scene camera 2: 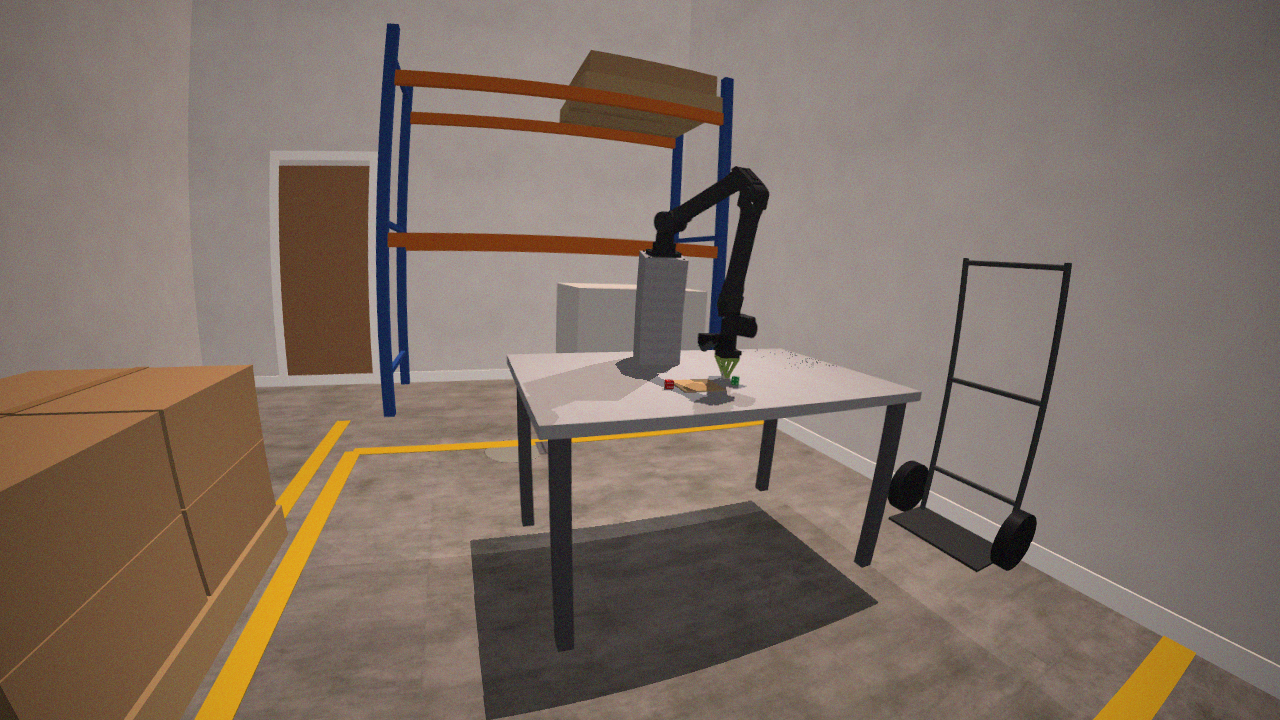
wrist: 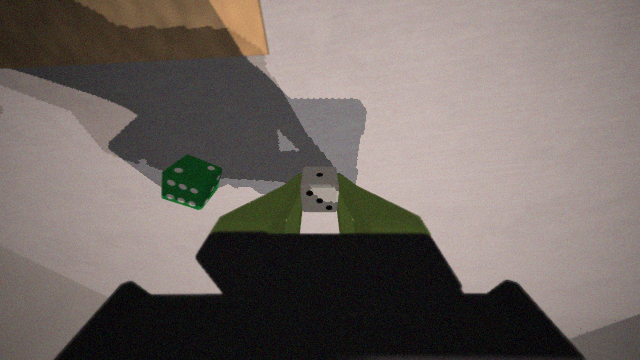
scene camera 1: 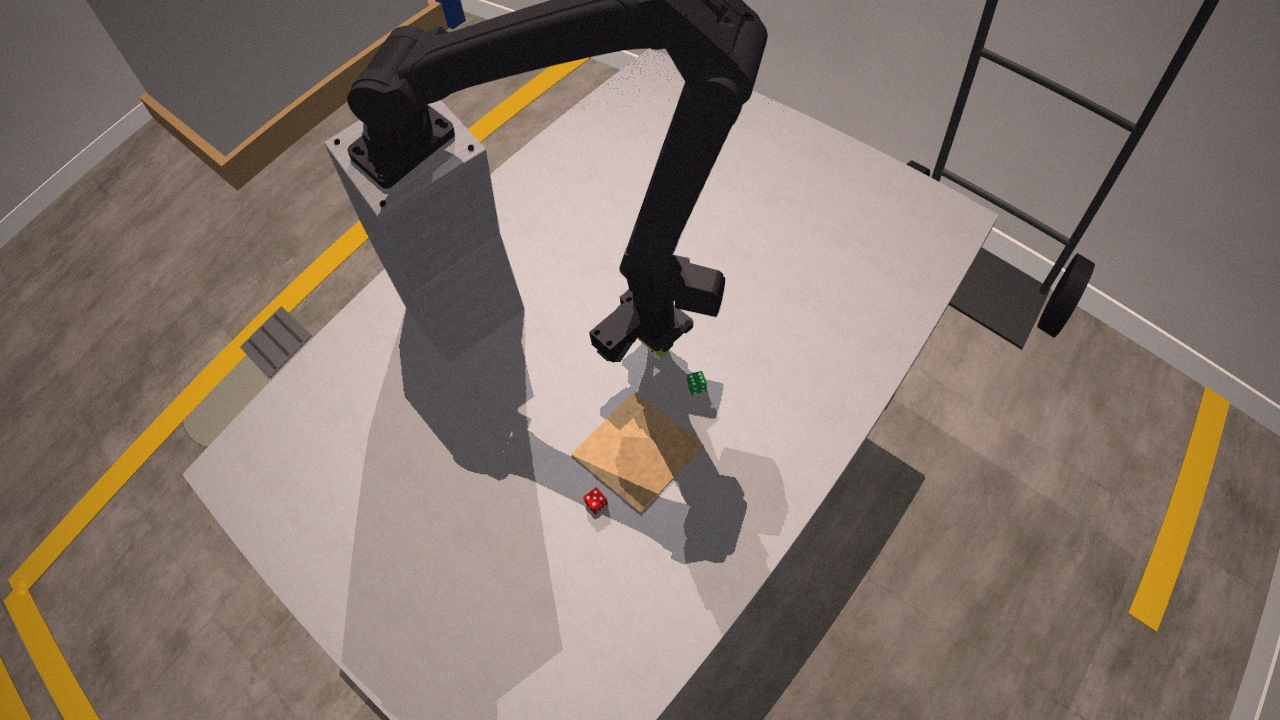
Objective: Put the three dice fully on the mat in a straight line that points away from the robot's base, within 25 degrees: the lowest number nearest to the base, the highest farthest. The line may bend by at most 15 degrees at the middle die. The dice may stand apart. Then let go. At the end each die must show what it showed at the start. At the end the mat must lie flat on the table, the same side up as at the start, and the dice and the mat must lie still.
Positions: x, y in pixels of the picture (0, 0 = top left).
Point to a green die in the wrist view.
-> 190, 181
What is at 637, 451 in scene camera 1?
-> A tan mat.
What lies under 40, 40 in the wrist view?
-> A tan mat.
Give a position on a white die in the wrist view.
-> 319, 187
